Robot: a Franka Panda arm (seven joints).
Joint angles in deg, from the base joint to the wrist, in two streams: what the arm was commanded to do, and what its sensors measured. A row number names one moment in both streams.
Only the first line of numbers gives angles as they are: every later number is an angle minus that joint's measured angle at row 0.
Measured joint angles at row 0:
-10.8, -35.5, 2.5, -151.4, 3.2, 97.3, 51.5
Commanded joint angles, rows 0 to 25:
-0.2, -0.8, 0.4, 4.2, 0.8, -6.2, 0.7
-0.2, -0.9, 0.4, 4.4, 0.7, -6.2, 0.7
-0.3, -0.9, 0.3, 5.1, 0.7, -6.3, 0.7
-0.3, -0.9, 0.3, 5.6, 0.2, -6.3, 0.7
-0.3, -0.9, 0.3, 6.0, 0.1, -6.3, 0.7
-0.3, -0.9, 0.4, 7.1, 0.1, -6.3, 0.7
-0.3, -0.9, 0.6, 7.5, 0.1, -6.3, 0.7
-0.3, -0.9, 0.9, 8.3, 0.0, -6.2, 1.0
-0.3, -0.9, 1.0, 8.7, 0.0, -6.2, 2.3
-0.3, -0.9, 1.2, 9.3, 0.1, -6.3, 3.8
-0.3, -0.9, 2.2, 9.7, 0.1, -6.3, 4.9
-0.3, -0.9, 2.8, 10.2, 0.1, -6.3, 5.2
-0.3, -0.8, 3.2, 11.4, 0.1, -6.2, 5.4
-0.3, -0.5, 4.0, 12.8, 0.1, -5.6, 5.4
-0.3, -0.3, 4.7, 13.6, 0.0, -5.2, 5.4
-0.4, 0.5, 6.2, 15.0, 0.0, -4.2, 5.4
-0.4, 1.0, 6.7, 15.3, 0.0, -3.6, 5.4
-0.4, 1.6, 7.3, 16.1, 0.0, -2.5, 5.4
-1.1, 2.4, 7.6, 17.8, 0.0, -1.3, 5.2
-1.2, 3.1, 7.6, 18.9, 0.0, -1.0, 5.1
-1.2, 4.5, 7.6, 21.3, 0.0, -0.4, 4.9
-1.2, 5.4, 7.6, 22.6, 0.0, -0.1, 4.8
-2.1, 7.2, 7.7, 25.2, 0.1, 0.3, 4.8
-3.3, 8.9, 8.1, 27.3, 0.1, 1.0, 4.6
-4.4, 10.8, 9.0, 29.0, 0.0, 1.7, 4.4
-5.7, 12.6, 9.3, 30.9, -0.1, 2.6, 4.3
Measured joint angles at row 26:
-1.5, 5.2, 7.1, 23.4, 0.0, 1.3, 4.6
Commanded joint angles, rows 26 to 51:
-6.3, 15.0, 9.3, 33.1, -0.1, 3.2, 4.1
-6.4, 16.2, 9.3, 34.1, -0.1, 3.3, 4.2
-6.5, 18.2, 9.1, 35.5, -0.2, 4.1, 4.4
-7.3, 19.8, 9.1, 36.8, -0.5, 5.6, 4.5
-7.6, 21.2, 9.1, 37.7, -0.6, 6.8, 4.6
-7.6, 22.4, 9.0, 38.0, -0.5, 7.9, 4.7
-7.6, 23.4, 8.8, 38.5, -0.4, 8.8, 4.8
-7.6, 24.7, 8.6, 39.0, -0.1, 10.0, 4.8
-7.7, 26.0, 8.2, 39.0, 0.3, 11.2, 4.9
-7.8, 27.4, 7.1, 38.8, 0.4, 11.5, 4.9
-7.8, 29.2, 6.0, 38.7, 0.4, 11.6, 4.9
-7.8, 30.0, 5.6, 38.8, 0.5, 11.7, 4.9
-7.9, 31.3, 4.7, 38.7, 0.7, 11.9, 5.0
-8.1, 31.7, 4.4, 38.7, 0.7, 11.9, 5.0
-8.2, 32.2, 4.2, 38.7, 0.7, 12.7, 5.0
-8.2, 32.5, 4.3, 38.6, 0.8, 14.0, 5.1
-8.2, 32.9, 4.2, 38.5, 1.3, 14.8, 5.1
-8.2, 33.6, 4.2, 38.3, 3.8, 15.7, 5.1
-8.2, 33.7, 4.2, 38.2, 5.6, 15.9, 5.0
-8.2, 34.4, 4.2, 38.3, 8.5, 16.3, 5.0
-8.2, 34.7, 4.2, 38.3, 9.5, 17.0, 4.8
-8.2, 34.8, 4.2, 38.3, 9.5, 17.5, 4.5
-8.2, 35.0, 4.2, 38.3, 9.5, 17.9, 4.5
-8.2, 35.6, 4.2, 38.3, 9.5, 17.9, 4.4
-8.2, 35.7, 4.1, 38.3, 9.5, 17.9, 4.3
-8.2, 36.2, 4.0, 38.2, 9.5, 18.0, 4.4
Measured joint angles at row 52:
-8.0, 34.8, 3.9, 37.4, 8.5, 17.2, 4.6
